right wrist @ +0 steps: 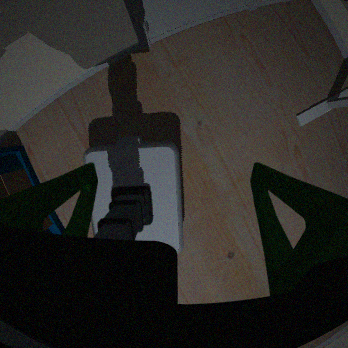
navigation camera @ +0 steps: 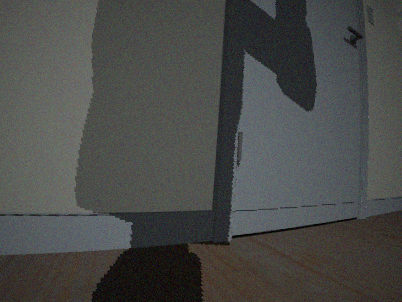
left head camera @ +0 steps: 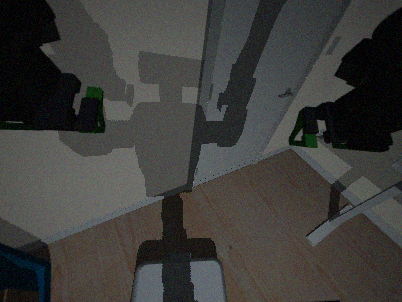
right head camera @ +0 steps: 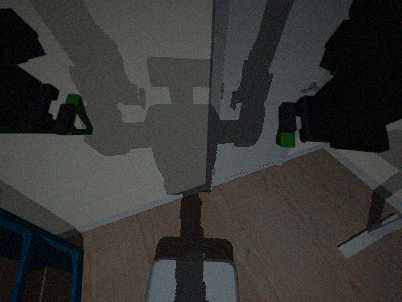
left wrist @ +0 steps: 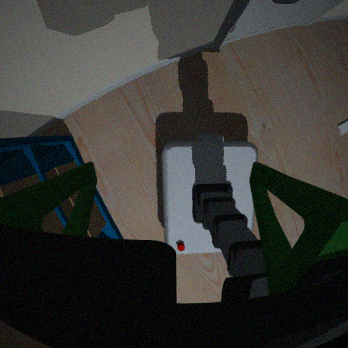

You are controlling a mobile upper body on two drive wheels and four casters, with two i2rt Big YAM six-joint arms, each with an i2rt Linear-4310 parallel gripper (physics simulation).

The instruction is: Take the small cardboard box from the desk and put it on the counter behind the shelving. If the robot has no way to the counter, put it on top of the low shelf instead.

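Frame: origin at the left arm's base, x ahead, y left, z up, level; centimetres.
Where they show: left gripper, fingertip midpoint: (left head camera: 74, 127) (right head camera: 67, 130) (left wrist: 172, 170); right gripper, fingertip midpoint: (right wrist: 173, 171) (left head camera: 311, 143) (right head camera: 303, 142).
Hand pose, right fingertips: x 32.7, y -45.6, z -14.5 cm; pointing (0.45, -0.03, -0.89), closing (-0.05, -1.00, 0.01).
After its pixels a point has its place.
The small cardboard box, the desk top, the counter and the low shelf do not show. A white foot bar (left head camera: 325, 233) (right head camera: 355, 246) (right wrist: 312, 116), like a desk leg's foot, lies on the floor at the right. Part of the blue shelving (left head camera: 47, 270) {y 61.6, x 33.4, z -136.0 cm} (right head camera: 77, 260) {y 60.7, x 30.0, z -133.7 cm} (left wrist: 36, 160) {y 59.2, x 27.5, z -88.6 cm} (right wrist: 31, 167) {y 56.5, x 21.4, z -139.4 cm} shows at the lower left of the head views and at the left of the wrist views. My left gripper (left head camera: 80, 106) (right head camera: 59, 110) (left wrist: 172, 170) {y -0.5, x 33.6, z -13.9 cm} is open and empty above the floor. My right gripper (left head camera: 320, 125) (right head camera: 299, 122) (right wrist: 173, 171) {y -45.6, x 32.7, z -14.5 cm} is open and empty too.
A beige wall (left head camera: 30, 185) {y 53.2, x 59.7, z -76.3 cm} (navigation camera: 45, 125) {y 12.5, x 77.5, z -112.2 cm} and a grey door (left head camera: 270, 65) {y -71.8, x 112.2, z -27.5 cm} (navigation camera: 300, 165) {y -62.6, x 108.2, z -116.4 cm} stand close in front, crossed by my shadow. The door has a dark handle (left head camera: 286, 93) {y -98.2, x 122.5, z -49.2 cm} (navigation camera: 353, 36) {y -99.4, x 123.2, z -47.2 cm}. Brown boxes (right head camera: 55, 287) {y 55.5, x 14.0, z -116.1 cm} stand in the shelving. My white base (left head camera: 150, 282) {y -5.7, x 21.2, z -115.0 cm} (left wrist: 177, 200) {y -4.2, x 1.6, z -115.0 cm} is below.
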